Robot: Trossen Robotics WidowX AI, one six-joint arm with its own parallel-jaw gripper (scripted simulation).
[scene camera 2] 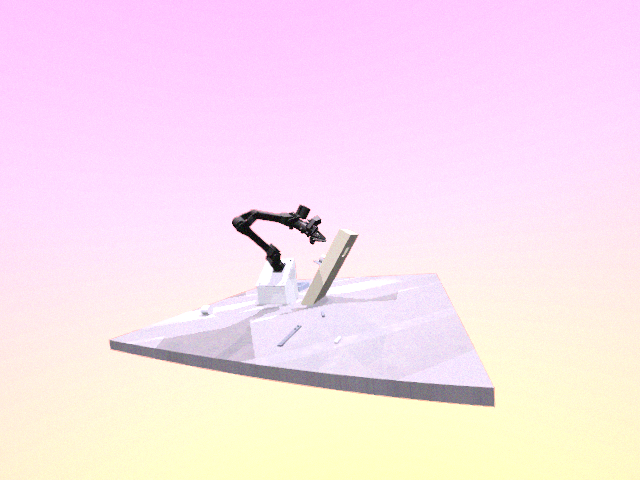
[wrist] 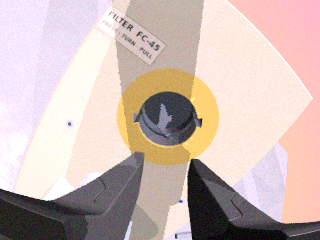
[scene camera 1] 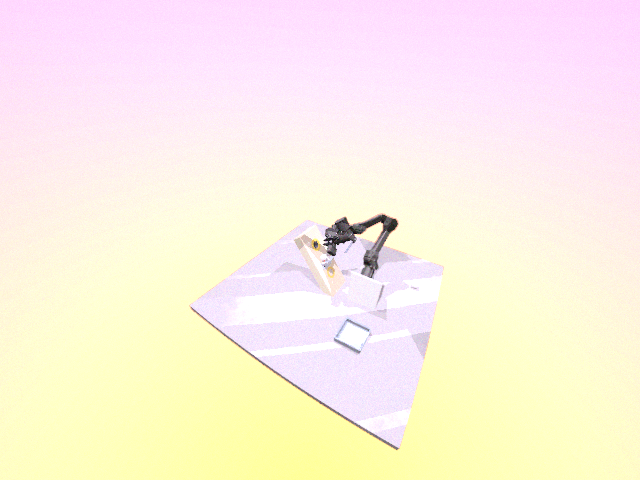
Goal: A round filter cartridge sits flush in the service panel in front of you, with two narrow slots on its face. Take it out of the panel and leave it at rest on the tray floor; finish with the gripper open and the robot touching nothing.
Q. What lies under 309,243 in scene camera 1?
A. A service panel.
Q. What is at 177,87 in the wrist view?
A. A service panel.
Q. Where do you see a tray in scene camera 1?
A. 351,334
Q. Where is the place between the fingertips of my gripper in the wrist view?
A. At 166,163
